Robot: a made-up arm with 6 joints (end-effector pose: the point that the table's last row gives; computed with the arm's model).
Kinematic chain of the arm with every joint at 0, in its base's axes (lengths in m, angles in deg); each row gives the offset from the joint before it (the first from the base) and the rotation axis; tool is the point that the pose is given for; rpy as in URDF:
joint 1: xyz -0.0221 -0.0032 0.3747 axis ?
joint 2: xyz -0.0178 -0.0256 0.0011 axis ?
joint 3: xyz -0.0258 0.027 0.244 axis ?
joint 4: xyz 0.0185 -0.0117 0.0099 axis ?
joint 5: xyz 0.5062 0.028 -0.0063 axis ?
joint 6: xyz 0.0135 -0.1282 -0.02 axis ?
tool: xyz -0.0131 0.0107 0.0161 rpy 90 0 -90
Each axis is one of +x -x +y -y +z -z.
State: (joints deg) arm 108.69 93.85 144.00 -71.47 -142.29 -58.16
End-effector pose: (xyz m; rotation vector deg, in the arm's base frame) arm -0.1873 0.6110 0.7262 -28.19 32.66 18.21
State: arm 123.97 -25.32 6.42 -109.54 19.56 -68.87
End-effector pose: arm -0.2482 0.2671 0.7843 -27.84 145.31 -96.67
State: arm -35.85 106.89 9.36 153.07 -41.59 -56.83
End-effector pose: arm 0.2044 -0.0655 -0.1981 -28.35 -21.15 -27.45
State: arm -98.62 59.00 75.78 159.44 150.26 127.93
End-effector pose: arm -0.0397 -0.7017 0.6972 0.77 -57.48 124.45
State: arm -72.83 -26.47 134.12 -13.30 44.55 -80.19
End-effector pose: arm -0.3248 0.5734 0.7841 66.91 -37.64 98.86
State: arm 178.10 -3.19 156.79 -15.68 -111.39 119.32
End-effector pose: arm 0.4956 0.0798 0.7934 -141.69 39.86 -48.91
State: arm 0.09 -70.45 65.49 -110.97 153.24 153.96
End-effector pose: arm -0.6009 -0.0046 0.8793 -77.67 29.81 143.66
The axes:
joint 1: +z
joint 2: +y
joint 3: -y
joint 4: -x
joint 5: -y
joint 6: -x

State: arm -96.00 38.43 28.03 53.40 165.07 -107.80
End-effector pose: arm -0.1646 -0.6448 0.5959 104.18 -32.06 -2.08
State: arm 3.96 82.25 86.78 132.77 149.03 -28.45
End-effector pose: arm 0.7093 0.1001 0.5613 67.29 27.37 83.10
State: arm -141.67 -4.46 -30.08 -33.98 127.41 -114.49
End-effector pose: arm -0.4047 -0.1634 0.3365 63.09 -153.92 44.74
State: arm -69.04 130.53 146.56 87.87 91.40 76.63
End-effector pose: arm 0.2070 -0.6533 0.4772 -60.31 -86.41 86.63
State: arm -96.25 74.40 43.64 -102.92 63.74 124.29
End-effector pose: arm -0.0606 -0.6547 0.1155 84.10 33.16 135.70
